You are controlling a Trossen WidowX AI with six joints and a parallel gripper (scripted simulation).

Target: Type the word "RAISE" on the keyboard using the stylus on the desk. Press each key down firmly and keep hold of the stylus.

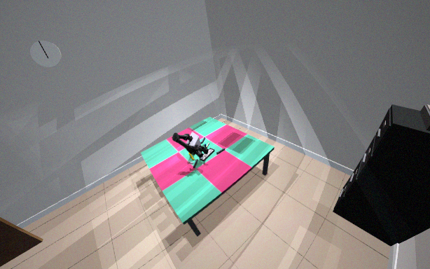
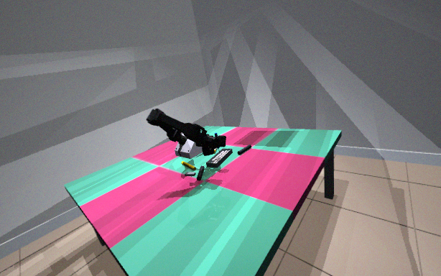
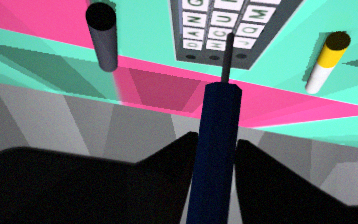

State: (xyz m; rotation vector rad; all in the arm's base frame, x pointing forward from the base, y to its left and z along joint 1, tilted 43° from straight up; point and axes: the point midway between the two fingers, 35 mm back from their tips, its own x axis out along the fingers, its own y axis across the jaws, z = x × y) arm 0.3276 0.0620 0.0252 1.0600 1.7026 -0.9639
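Right now my gripper tip is 14 cm past the white stylus, 7 cm to the right of it and 9 cm above it. Round my gripper tip: blue stylus 1 cm below; then yellow marker 10 cm behind, 18 cm to the right, 9 cm below; then grey piece 22 cm to the right, 10 cm below.
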